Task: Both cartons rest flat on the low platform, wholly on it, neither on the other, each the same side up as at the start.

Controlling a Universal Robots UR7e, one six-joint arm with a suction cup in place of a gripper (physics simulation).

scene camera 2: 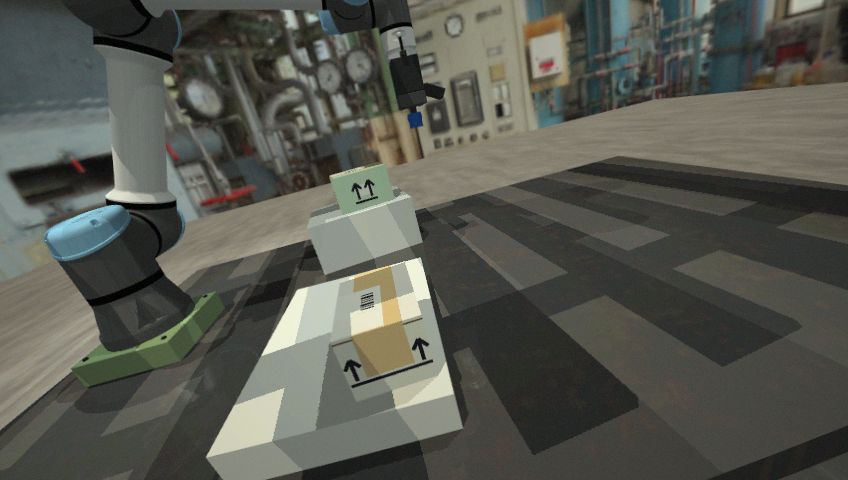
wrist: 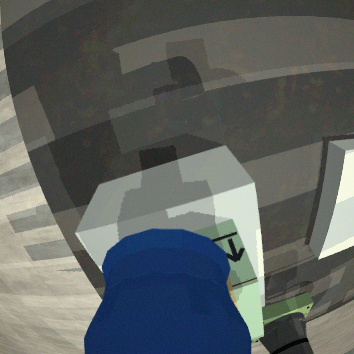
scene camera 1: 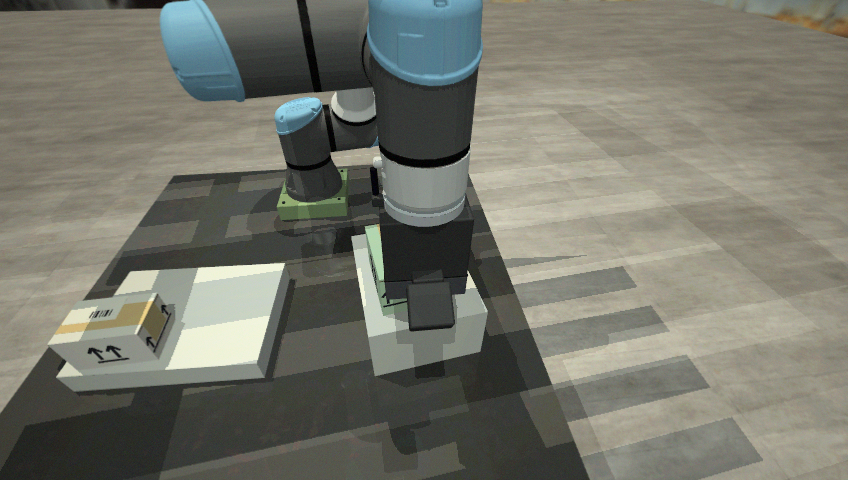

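Pixels of known places: hand, tool point: [scene camera 2: 416, 127] [wrist: 165, 278]; arm's base, link origin: [scene camera 2: 153, 324] [wrist: 280, 325] [scene camera 1: 315, 186].
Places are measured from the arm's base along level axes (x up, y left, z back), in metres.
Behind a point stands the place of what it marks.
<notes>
The white carton [scene camera 1: 107, 350] @(y -0.259, x 0.047, z -0.525 m) [scene camera 2: 383, 344] @(y -0.330, x 0.060, z -0.487 m) rests flat near one end of the low platform [scene camera 1: 238, 321] @(y -0.088, x 0.004, z -0.454 m) [scene camera 2: 249, 416] @(y -0.313, x 0.004, z -0.326 m) [wrist: 337, 215] @(y -0.048, x 0.004, z -0.415 m), arrows pointing up. The green carton [scene camera 1: 374, 252] @(y 0.176, x 0.162, z -0.462 m) [scene camera 2: 377, 193] @(y 0.176, x 0.101, z -0.487 m) [wrist: 247, 265] @(y 0.186, x 0.143, z -0.523 m) stands on the taller white block [scene camera 1: 389, 350] @(y 0.189, x 0.026, z -0.557 m) [scene camera 2: 368, 240] @(y 0.140, x 0.004, z -0.436 m) [wrist: 220, 170] @(y 0.184, x 0.030, z -0.558 m), arrows up. In scene camera 1 the wrist hides most of it. My blue suction cup [scene camera 2: 414, 119] [wrist: 166, 260] is in the air above the height of the green carton, with a visible gap in scene camera 2, and nothing hangs from it. The cup covers part of the green carton in the wrist view and is hidden in scene camera 1.
The robot's green base plate [scene camera 1: 312, 208] @(y 0.001, x -0.013, z -0.086 m) [scene camera 2: 142, 356] @(y -0.089, x -0.015, z -0.035 m) [wrist: 287, 307] @(y -0.008, x -0.015, z -0.087 m) stands on the dark mat [scene camera 1: 238, 428] @(y -0.058, x -0.045, z -0.629 m) [scene camera 2: 595, 386] @(y -0.353, x -0.045, z -0.679 m) behind the platform and the block in scene camera 1. A stretch of mat separates the platform from the block.
</notes>
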